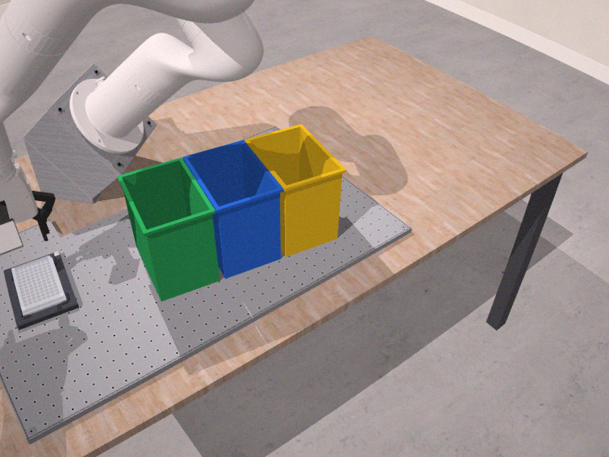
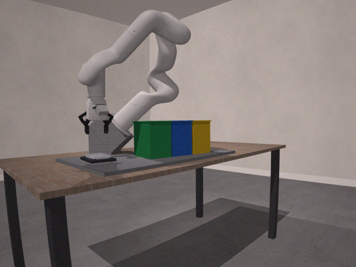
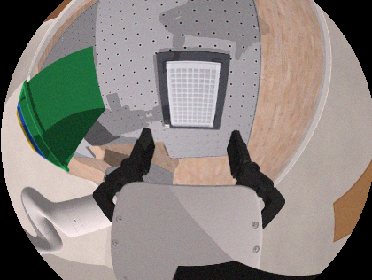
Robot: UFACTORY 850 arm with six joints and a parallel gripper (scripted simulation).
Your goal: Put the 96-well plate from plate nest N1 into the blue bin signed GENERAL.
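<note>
My gripper is now 120 mm above the white 96-well plate. Round my hand: green bin (260 mm to the left, 90 mm ahead, 40 mm below); dark plate nest (130 mm below); blue bin (390 mm to the left, 120 mm ahead, 40 mm below).
</note>
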